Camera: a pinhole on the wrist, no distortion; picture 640 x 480 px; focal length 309.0 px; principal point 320.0 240.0 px. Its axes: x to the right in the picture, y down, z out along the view. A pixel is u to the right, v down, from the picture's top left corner.
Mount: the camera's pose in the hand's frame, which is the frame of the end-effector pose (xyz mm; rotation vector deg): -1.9 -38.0 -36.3 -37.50 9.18 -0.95
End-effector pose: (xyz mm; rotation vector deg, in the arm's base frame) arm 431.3 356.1 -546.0 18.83 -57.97 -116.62
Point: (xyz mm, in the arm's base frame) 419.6 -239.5 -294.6
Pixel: outside the picture
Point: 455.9 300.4 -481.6
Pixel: 390 455
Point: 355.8 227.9 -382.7
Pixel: 521 320
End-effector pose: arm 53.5 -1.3 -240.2 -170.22 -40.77 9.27
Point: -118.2 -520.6 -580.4
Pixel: 54 334
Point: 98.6 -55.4 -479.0
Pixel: 310 179
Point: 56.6 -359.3 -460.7
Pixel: 165 370
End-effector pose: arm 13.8 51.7 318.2 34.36 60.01 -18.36
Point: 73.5 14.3 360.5
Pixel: 248 166
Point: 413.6 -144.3 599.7
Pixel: 230 129
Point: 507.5 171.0 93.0
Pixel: 583 307
